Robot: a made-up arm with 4 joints. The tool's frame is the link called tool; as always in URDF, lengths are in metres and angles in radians. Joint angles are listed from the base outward.
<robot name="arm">
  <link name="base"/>
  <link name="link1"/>
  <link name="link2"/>
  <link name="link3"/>
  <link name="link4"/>
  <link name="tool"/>
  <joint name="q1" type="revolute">
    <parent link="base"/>
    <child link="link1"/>
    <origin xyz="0 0 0.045"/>
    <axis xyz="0 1 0"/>
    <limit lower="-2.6" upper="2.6"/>
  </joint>
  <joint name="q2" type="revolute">
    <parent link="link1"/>
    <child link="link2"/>
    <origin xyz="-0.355 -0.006 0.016"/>
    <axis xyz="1 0 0"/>
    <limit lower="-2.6" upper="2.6"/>
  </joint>
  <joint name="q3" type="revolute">
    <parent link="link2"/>
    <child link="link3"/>
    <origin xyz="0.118 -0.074 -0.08"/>
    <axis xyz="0 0 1"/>
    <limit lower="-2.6" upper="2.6"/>
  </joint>
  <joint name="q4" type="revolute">
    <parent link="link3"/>
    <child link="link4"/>
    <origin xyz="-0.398 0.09 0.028"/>
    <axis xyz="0 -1 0"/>
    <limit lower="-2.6" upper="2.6"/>
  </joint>
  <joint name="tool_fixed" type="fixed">
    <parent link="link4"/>
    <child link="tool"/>
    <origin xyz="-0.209 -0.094 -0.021"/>
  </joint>
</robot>
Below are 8 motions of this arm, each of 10 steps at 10 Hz.
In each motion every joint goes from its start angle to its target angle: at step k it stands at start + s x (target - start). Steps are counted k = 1, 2, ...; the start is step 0. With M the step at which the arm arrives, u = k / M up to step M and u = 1 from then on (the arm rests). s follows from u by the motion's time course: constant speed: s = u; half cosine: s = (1 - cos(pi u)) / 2; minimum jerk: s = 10 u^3 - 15 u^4 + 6 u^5.
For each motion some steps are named. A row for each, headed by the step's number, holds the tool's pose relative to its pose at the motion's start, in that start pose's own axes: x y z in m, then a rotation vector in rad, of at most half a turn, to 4 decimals.
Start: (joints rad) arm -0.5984 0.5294 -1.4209 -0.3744
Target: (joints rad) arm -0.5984 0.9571 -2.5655 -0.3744
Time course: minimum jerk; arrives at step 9
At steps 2, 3, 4, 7, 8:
2: -0.0041 0.0524 0.0168 0.0352 0.0325 -0.0801
3: 0.0003 0.1425 0.0506 0.0903 0.0899 -0.2225
4: 0.0315 0.2625 0.1030 0.1534 0.1706 -0.4264
7: 0.2619 0.5211 0.2261 0.2390 0.3845 -1.0265
8: 0.3015 0.5417 0.2339 0.2397 0.4079 -1.1025

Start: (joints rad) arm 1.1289 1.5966 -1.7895 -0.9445
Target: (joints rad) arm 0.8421 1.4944 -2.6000 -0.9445
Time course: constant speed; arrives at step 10
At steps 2, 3, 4, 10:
2: 0.0146 0.0624 0.0054 0.0879 -0.0198 -0.0572
3: 0.0227 0.0935 0.0100 0.1328 -0.0292 -0.0845
4: 0.0314 0.1246 0.0161 0.1783 -0.0382 -0.1109
10: 0.0883 0.3048 0.0828 0.4622 -0.0788 -0.2533

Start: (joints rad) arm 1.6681 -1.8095 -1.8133 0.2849
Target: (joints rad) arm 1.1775 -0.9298 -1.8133 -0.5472
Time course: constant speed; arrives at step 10
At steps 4, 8, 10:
4: 0.0346 0.0976 0.2525 -0.1205 0.6690 -0.1867
8: 0.1969 0.1983 0.4280 -0.1098 1.3404 -0.4273
10: 0.3067 0.2251 0.4727 -0.0469 1.6726 -0.5545

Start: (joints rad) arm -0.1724 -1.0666 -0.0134 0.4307
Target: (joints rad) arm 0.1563 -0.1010 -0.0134 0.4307
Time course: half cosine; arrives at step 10
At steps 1, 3, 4, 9, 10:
1: 0.0007 -0.0020 0.0014 0.0243 0.0043 -0.0035
3: 0.0065 -0.0158 0.0146 0.2036 0.0412 -0.0321
4: 0.0122 -0.0256 0.0280 0.3392 0.0754 -0.0575
9: 0.0575 -0.0742 0.1232 0.9229 0.2879 -0.2186
10: 0.0602 -0.0765 0.1278 0.9443 0.2979 -0.2266

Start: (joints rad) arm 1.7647 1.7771 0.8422 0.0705
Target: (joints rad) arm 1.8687 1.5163 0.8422 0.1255
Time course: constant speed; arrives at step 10
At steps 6, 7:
6: 0.0094 0.0436 0.0677 -0.1150 0.0784 -0.0521
7: 0.0119 0.0516 0.0789 -0.1337 0.0921 -0.0607

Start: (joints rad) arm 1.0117 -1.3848 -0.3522 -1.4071
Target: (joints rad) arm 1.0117 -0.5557 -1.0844 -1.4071
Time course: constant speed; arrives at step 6
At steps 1, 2, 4, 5, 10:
1: -0.0144 0.0345 0.0130 0.1408 0.0555 0.1051
2: -0.0373 0.0646 0.0355 0.2794 0.1265 0.2037
4: -0.0979 0.1021 0.1091 0.5444 0.3134 0.3782
5: -0.1294 0.1064 0.1591 0.6681 0.4285 0.4524
10: -0.1571 0.1006 0.2165 0.7837 0.5574 0.5169

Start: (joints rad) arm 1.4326 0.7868 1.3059 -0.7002
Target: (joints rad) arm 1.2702 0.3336 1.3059 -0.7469
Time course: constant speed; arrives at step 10
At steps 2, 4, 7, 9, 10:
2: -0.0287 -0.0106 0.0403 -0.0499 0.0905 -0.0136
4: -0.0531 -0.0170 0.0828 -0.0997 0.1805 -0.0307
7: -0.0816 -0.0182 0.1490 -0.1740 0.3143 -0.0625
9: -0.0950 -0.0134 0.1939 -0.2229 0.4026 -0.0880
10: -0.1000 -0.0093 0.2163 -0.2471 0.4465 -0.1020

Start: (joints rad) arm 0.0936 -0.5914 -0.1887 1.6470
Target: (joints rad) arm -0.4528 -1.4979 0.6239 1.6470
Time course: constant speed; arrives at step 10
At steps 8, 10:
8: 0.0091 -0.1932 -0.0474 0.3100 -0.1586 0.7182
10: 0.0616 -0.1930 -0.0352 0.3347 -0.0858 0.8937

